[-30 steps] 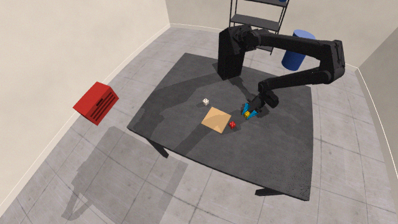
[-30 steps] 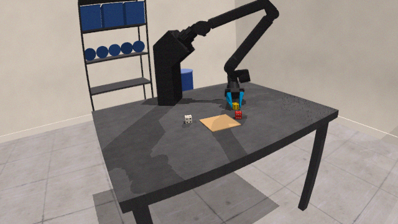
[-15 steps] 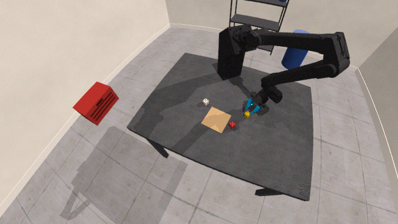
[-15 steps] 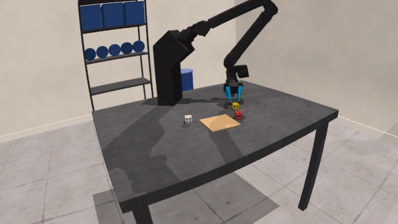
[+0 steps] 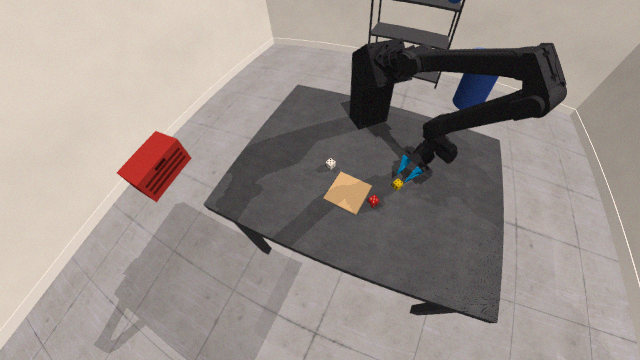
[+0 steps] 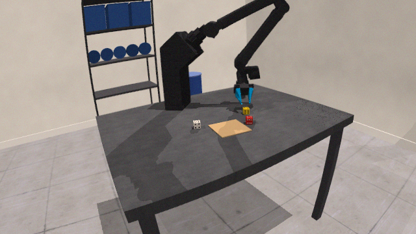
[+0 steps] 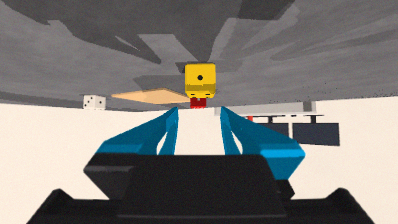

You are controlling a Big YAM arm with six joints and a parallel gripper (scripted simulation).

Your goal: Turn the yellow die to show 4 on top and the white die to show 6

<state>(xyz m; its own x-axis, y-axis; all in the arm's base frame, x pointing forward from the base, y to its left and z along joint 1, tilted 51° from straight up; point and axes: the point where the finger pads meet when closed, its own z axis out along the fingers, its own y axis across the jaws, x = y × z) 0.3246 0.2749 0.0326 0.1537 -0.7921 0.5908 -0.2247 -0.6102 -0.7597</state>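
Now: the yellow die 2 cm ahead of my hand and 4 cm below it. Round my hand: tan mat: 16 cm ahead, 14 cm to the right, 5 cm below; red die: 14 cm ahead, 4 cm to the right, 4 cm below; white die: 10 cm ahead, 27 cm to the right, 4 cm below.
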